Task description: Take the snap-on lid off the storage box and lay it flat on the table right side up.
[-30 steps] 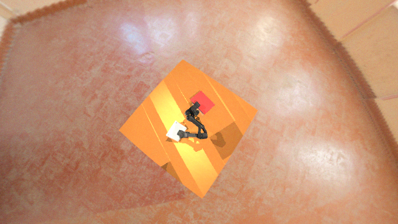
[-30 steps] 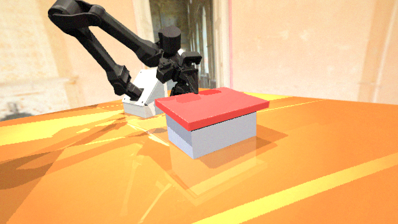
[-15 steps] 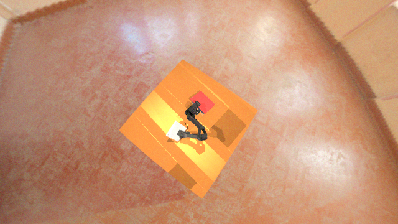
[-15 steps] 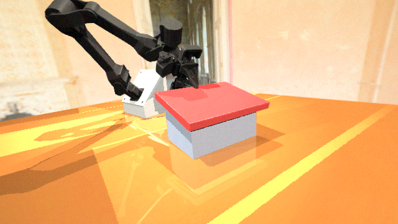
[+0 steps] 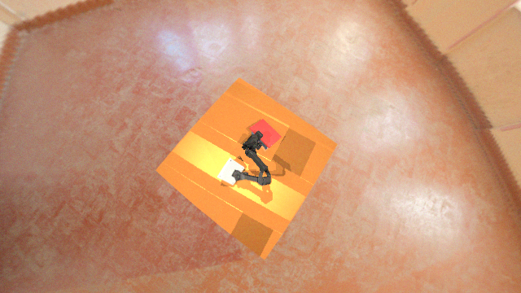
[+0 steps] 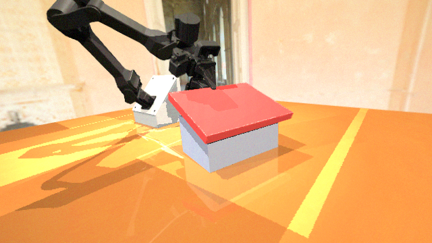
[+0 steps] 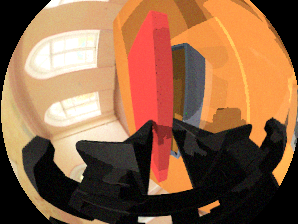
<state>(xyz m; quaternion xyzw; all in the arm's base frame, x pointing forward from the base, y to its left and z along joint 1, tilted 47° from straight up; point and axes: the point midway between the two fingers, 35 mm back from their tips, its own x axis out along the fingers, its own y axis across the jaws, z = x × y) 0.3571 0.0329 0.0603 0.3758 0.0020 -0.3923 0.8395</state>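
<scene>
The red lid is 70 mm ahead of my gripper tip, 20 mm to the right of it and 20 mm below it. From my gripper tip the other things lie so: grey storage box (60 mm ahead, 20 mm to the right, 100 mm below).
</scene>
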